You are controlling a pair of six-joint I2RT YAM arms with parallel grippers.
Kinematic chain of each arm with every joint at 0, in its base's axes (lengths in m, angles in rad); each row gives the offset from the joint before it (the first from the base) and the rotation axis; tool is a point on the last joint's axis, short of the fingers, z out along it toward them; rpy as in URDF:
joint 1: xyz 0 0 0.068 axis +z
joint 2: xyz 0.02 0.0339 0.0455 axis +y
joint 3: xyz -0.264 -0.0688 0 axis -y
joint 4: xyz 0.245 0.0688 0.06 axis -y
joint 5: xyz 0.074 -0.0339 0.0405 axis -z
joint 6: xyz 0.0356 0 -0.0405 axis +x
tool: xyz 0 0 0 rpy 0 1.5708 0
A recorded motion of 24 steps. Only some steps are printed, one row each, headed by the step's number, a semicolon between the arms.
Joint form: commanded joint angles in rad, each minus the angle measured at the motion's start. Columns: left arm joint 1, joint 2, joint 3, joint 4, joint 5, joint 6; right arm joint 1, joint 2, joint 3, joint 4, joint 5, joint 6.
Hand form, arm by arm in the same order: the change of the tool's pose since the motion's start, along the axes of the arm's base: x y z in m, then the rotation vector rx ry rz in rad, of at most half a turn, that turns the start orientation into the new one. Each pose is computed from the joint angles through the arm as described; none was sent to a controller.
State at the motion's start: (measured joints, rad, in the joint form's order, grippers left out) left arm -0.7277 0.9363 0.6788 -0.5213 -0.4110 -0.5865; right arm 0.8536 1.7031 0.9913 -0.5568 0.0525 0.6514
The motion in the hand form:
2: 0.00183 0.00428 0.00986 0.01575 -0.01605 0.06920; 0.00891 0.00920 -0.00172 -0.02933 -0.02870 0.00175
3: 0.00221 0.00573 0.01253 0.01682 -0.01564 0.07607; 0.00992 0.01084 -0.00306 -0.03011 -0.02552 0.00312
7: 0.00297 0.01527 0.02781 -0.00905 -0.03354 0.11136; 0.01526 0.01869 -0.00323 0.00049 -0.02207 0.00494
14: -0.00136 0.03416 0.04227 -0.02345 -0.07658 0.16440; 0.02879 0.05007 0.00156 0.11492 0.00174 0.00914
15: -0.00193 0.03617 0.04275 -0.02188 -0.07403 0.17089; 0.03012 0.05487 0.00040 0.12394 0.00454 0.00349
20: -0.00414 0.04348 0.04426 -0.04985 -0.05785 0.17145; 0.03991 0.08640 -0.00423 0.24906 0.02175 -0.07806
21: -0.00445 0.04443 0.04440 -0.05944 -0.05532 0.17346; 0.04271 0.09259 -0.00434 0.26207 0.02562 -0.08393
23: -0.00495 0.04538 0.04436 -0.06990 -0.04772 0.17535; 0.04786 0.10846 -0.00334 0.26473 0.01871 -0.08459
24: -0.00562 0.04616 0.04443 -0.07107 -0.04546 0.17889; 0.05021 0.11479 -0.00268 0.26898 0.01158 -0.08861
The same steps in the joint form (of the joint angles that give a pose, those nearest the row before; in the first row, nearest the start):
2: 0.0139 0.0003 0.0396 -0.0485 -0.0550 -0.0256; 0.0022 0.0495 0.0509 -0.0038 0.0392 -0.0117
3: 0.0209 -0.0016 0.0497 -0.0612 -0.0553 -0.0250; 0.0030 0.0594 0.0574 -0.0031 0.0372 -0.0117
7: 0.0649 -0.0301 0.0911 -0.0997 -0.0435 -0.0240; 0.0039 0.0863 0.0872 0.0143 0.0153 -0.0059
14: 0.1373 -0.0999 0.1098 -0.1336 -0.0392 0.0028; 0.0240 0.1707 0.2067 0.0497 -0.0663 0.0396
15: 0.1455 -0.1049 0.1112 -0.1426 -0.0375 0.0036; 0.0291 0.1869 0.2226 0.0551 -0.0698 0.0525
20: 0.1854 -0.1297 0.1110 -0.1625 0.0142 0.0055; 0.0564 0.2767 0.3107 0.1458 -0.1109 0.1905
21: 0.1912 -0.1335 0.1104 -0.1639 0.0233 0.0007; 0.0597 0.2975 0.3388 0.1471 -0.1166 0.2037
23: 0.1970 -0.1364 0.1109 -0.1703 0.0351 -0.0069; 0.0738 0.3489 0.4190 0.1251 -0.1057 0.2156
24: 0.1992 -0.1395 0.1112 -0.1760 0.0357 -0.0098; 0.0789 0.3687 0.4506 0.1208 -0.0982 0.2229

